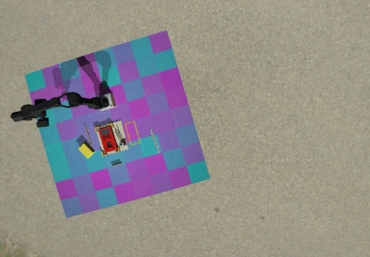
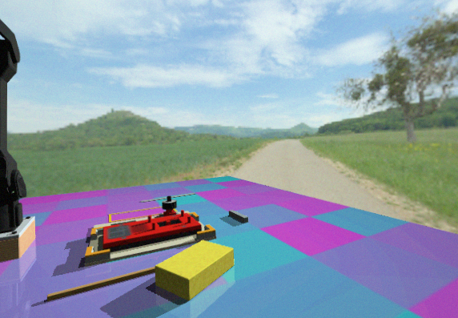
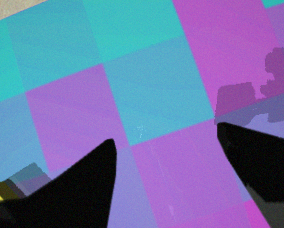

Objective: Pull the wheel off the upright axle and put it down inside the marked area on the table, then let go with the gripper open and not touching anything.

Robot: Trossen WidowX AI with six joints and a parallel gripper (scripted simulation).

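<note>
My gripper tip is 38 cm short of the black wheel, 38 cm to the right of it and 19 cm above it. The rest, counted from my gripper tip: dark block 54 cm ahead, 27 cm to the left, 22 cm below; then thin wooden stick 23 cm ahead, 10 cm to the left, 22 cm below; then yellow block 35 cm ahead, 6 cm to the left, 21 cm below.
</note>
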